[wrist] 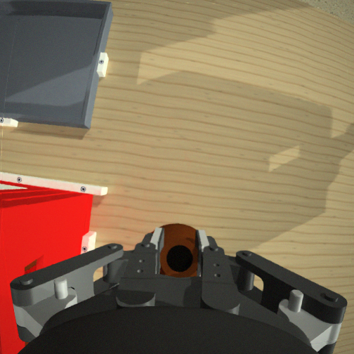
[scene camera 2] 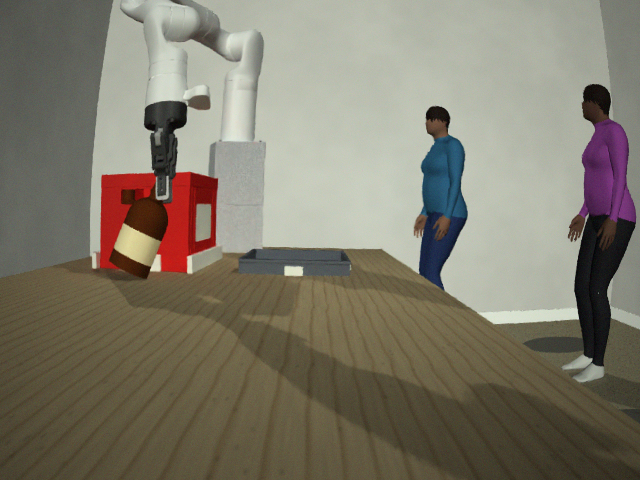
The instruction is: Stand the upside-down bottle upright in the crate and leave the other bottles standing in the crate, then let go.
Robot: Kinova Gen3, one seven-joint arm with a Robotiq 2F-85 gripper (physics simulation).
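Seen in the pictures: gripper, between the fingertips: (scene camera 2: 164,201); arm's base, origin of its link: (scene camera 2: 236,143).
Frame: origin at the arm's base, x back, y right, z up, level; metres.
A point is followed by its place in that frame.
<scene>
A brown bottle with a cream label (scene camera 2: 136,245) @[x -0.688, y 0.035, z -0.226 m] (wrist: 179,235) is held by its neck, mouth up. It is tilted, with its base toward the lower left in the scene view. It is outside the red crate (scene camera 2: 178,232) @[x -0.533, y 0.006, z -0.212 m] (wrist: 47,225), in front of the crate's near side, with its base low near the table. My gripper (scene camera 2: 163,195) @[x -0.643, y 0.002, z -0.159 m] (wrist: 179,239) is shut on this bottle's neck. Part of another brown bottle (scene camera 2: 128,196) @[x -0.501, y 0.124, z -0.148 m] shows through the crate's hand hole. The other bottles and the crate's compartments are hidden in these views.
A grey tray (scene camera 2: 263,267) @[x -0.512, y -0.145, z -0.270 m] (wrist: 95,95) lies on the wooden table (scene camera 2: 258,413) @[x -1.222, y -0.231, z -0.282 m] (wrist: 200,165) beside the crate. White blocks (scene camera 2: 205,258) @[x -0.434, y -0.023, z -0.265 m] (wrist: 55,183) border the crate's foot. A grey pedestal (scene camera 2: 237,196) @[x -0.058, y -0.018, z -0.142 m] carries the arm. Two people (scene camera 2: 444,170) (scene camera 2: 607,170) stand beyond the table.
</scene>
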